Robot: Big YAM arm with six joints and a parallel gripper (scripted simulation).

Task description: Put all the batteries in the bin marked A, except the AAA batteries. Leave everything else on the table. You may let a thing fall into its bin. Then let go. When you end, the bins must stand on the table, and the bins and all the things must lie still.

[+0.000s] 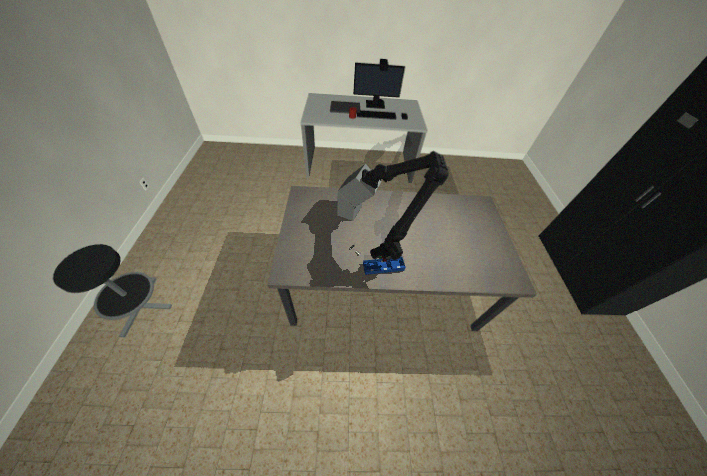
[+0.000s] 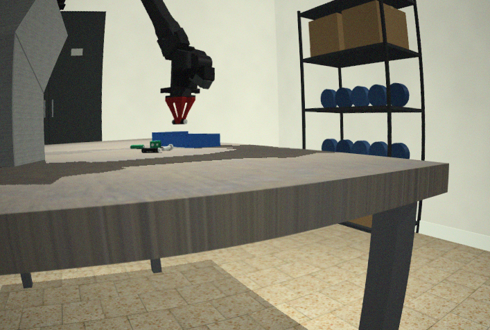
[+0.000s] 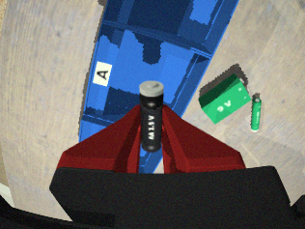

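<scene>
My gripper is now 50 mm above the blue tray and 10 mm short of it. From my hand the other things lie so: green 9 V battery (80 mm behind, 60 mm below, 30 mm to the right); then white bolt (160 mm to the right, 70 mm behind, 60 mm below); then thin green battery (130 mm behind, 60 mm below, 30 mm to the right).
</scene>
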